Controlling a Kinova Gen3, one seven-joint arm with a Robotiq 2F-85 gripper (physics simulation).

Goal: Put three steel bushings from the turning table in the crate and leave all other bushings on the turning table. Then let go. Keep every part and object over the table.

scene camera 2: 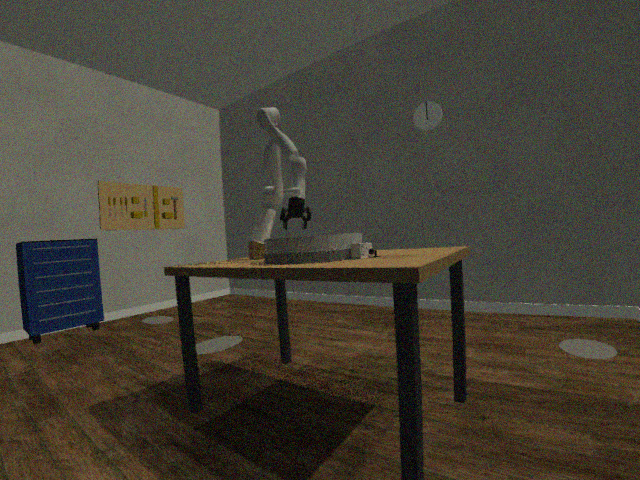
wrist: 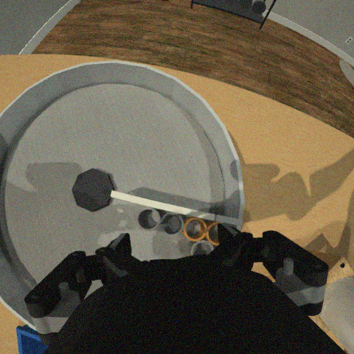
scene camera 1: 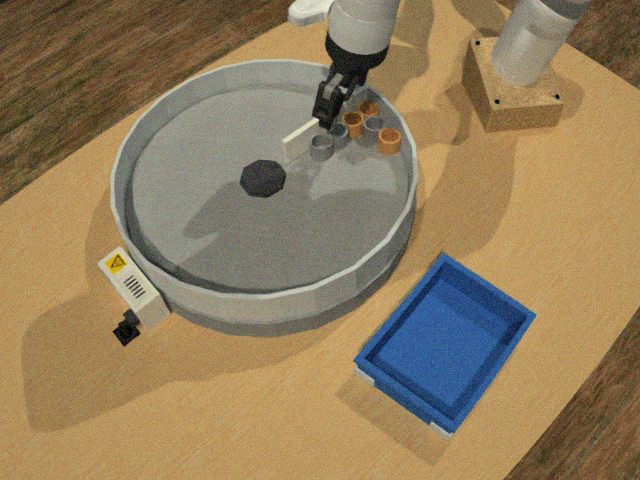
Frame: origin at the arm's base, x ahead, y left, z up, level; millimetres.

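Seen in the pictures: gripper, between the fingertips: (scene camera 2: 294, 229) (scene camera 1: 342, 103); arm's base, origin of its link: (scene camera 2: 259, 243) (scene camera 1: 516, 62).
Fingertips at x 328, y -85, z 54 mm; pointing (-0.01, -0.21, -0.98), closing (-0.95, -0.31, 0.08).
Note:
Pixels of each thing's top centre, then the offset from my fingertips to it. "spot": a spot on its surface instead.
- second steel bushing, centre of its top: (scene camera 1: 337, 129) dx +0, dy -10, dz -59 mm
- third steel bushing, centre of its top: (scene camera 1: 374, 123) dx -47, dy +18, dz -59 mm
- blue crate, centre of its top: (scene camera 1: 450, 337) dx +119, dy +306, dz -87 mm
- cream divider, a spot on its surface: (scene camera 1: 299, 139) spot: dx +58, dy -26, dz -49 mm
- dark hub, centre of its top: (scene camera 1: 262, 176) dx +125, dy -31, dz -76 mm
- white drive box, a spot on its surface: (scene camera 1: 135, 289) spot: dx +359, dy -10, dz -79 mm
Three grey steel bushings stand upright on the turning table (scene camera 1: 206, 129) (scene camera 2: 315, 249) (wrist: 125, 125): one steel bushing (scene camera 1: 321, 152) (wrist: 141, 220) nearest the hub, a second steel bushing (scene camera 1: 339, 137) (wrist: 172, 233) beside it, and a third steel bushing (scene camera 1: 373, 124) (wrist: 202, 242) among the orange ones. Orange bushings (scene camera 1: 353, 130) (scene camera 1: 368, 109) (scene camera 1: 389, 146) (wrist: 195, 240) stand there too. My gripper (scene camera 1: 325, 122) (scene camera 2: 295, 226) (wrist: 174, 238) is open and empty, above the bushings and the divider. The blue crate (scene camera 1: 434, 341) (wrist: 31, 344) is empty; it is not visible in scene camera 2.
A cream divider (scene camera 1: 299, 139) (wrist: 160, 204) runs from near the dark hub (scene camera 1: 262, 178) (wrist: 93, 190) towards the rim, beside the bushings. The turning table has a raised grey wall. A white drive box (scene camera 1: 135, 289) (scene camera 2: 360, 250) sits against its outside. The arm's wooden base block (scene camera 1: 522, 116) stands behind the crate.

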